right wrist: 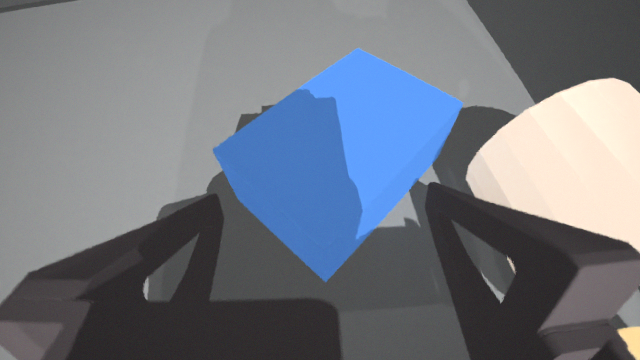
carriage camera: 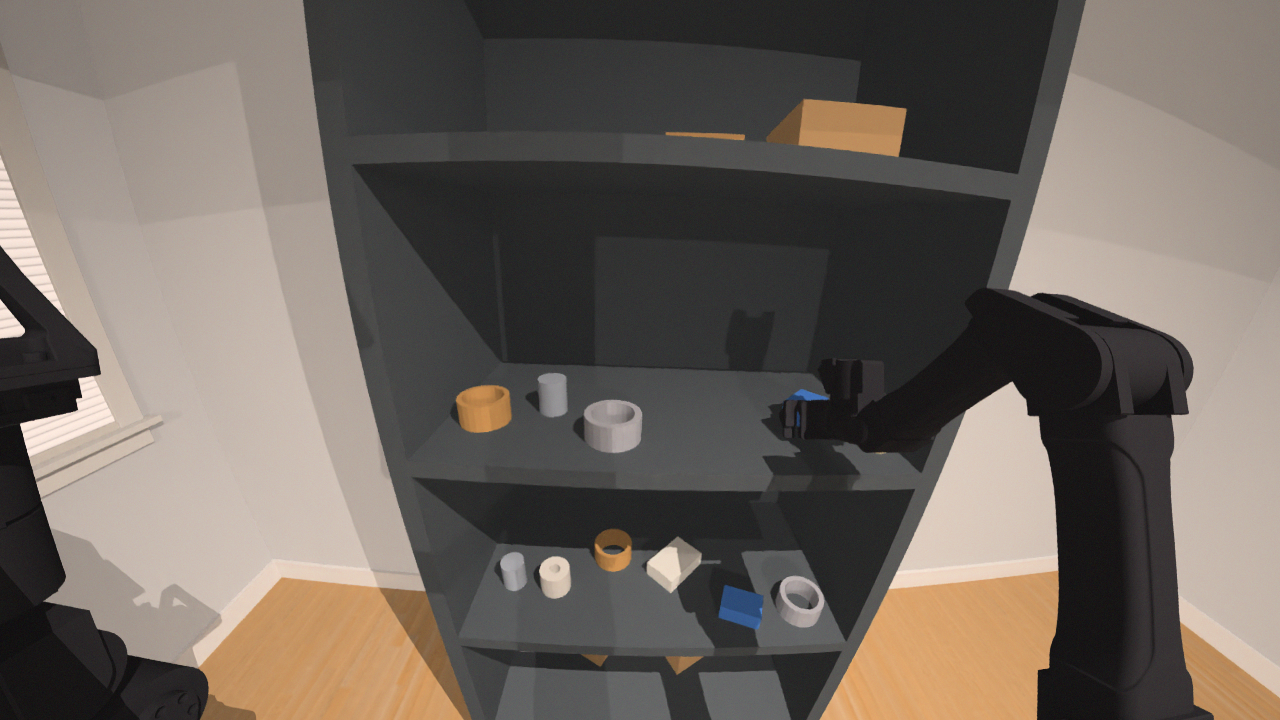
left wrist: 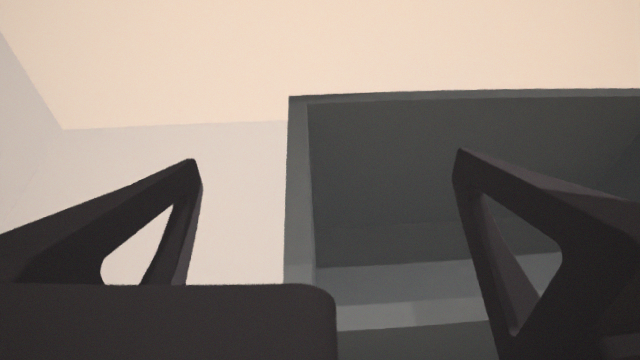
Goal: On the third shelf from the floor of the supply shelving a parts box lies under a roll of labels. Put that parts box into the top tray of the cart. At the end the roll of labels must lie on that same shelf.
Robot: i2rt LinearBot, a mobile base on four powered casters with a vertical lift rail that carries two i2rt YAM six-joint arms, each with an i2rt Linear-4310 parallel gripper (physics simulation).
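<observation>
Left gripper, right gripper: visible. Right wrist view: right gripper there too. Dark supply shelving: visible.
</observation>
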